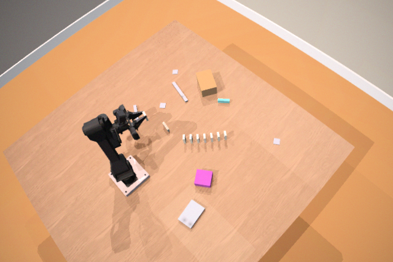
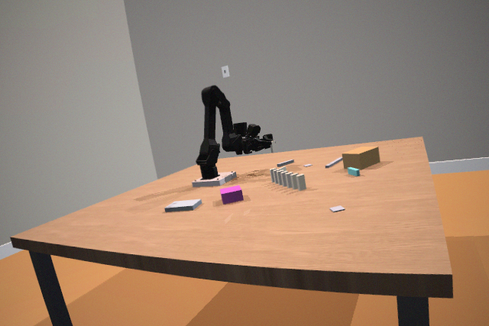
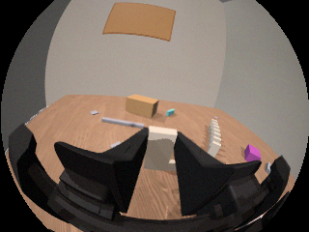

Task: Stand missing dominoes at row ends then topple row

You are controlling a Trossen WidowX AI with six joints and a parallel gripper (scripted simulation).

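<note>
My gripper tip is now 1 cm past the short grey bar, 12 cm to the right of it and 12 cm above it. The rest, counted from my gripper tip: orange box 36 cm ahead, 1 cm to the right, 9 cm below; then teal block 36 cm ahead, 15 cm to the right, 11 cm below; then long grey bar 24 cm ahead, 6 cm to the left, 12 cm below.
</note>
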